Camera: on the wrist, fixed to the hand. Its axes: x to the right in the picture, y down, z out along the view.
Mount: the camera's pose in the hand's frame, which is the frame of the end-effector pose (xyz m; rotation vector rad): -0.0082 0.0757 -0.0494 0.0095 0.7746 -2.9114
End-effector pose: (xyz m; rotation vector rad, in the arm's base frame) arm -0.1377 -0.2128 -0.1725 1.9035 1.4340 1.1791
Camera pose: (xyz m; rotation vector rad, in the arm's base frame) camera -0.1408 -0.2519 -0.0906 -1.5175 2.0414 -0.0693
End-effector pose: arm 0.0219 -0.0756 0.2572 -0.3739 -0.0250 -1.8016
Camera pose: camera 0.0836 -0.0985 0.1947 -0.4479 0.0081 1.5002
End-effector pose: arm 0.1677 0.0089 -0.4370 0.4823 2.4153 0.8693
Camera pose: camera 0.1569 0.0365 -0.3512 -2.7562 0.8810 -0.5592
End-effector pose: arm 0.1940 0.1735 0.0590 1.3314 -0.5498 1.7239
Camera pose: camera 0.1042 0.1685 0.0469 0.1553 1.3424 -0.5136
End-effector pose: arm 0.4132 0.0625 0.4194 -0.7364 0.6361 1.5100
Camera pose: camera 0.3417 0.0142 0.3914 -1.0519 -0.2996 -1.4849
